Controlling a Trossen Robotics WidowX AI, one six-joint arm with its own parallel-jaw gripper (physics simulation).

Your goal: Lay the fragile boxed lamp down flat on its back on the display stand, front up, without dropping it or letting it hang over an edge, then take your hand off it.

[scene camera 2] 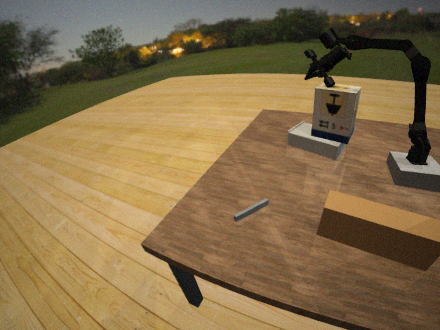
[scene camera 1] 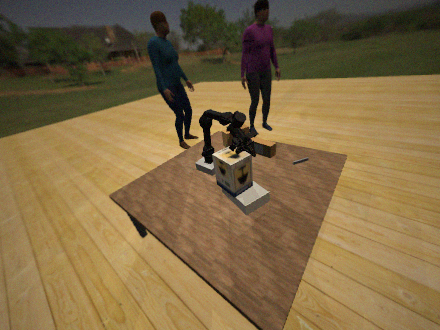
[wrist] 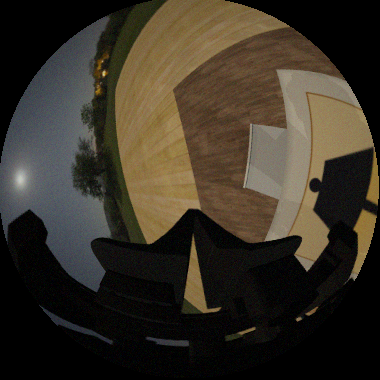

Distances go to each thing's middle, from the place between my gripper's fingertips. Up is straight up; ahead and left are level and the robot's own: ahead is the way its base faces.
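Here my hand is 2 cm to the right of the display stand [scene camera 2: 299,136], 8 cm past it and 28 cm above it.
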